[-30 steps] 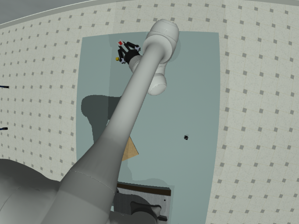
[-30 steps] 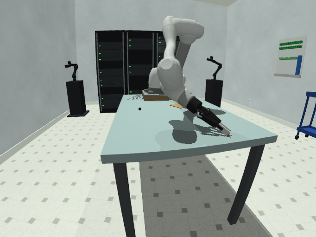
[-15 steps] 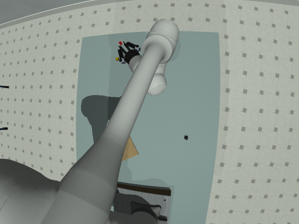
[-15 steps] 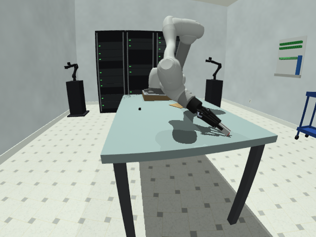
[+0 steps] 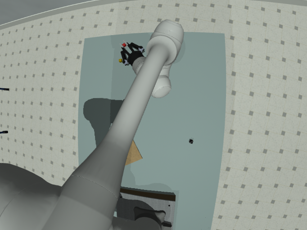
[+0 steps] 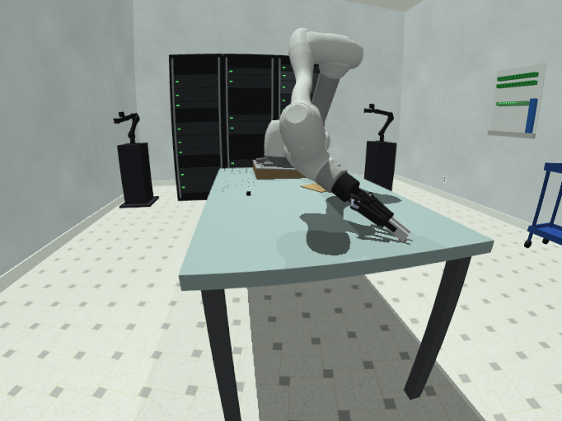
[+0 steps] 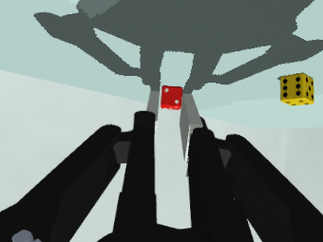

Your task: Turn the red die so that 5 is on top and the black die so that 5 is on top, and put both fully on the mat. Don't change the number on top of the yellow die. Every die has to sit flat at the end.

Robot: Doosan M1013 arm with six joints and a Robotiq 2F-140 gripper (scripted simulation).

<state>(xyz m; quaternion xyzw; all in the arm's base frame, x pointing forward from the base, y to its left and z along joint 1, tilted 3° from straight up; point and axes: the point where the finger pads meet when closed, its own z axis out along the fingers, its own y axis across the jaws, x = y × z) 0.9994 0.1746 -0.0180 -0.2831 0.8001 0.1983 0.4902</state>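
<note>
My gripper is now 1 cm short of the red die, 1 cm to the right of it and 2 cm above it. The rest, counted from my hand: black die 51 cm behind, 37 cm to the right, 2 cm below; tan mat 60 cm behind, 2 cm to the right, 3 cm below; yellow die 8 cm behind, 3 cm to the left, 2 cm below.
</note>
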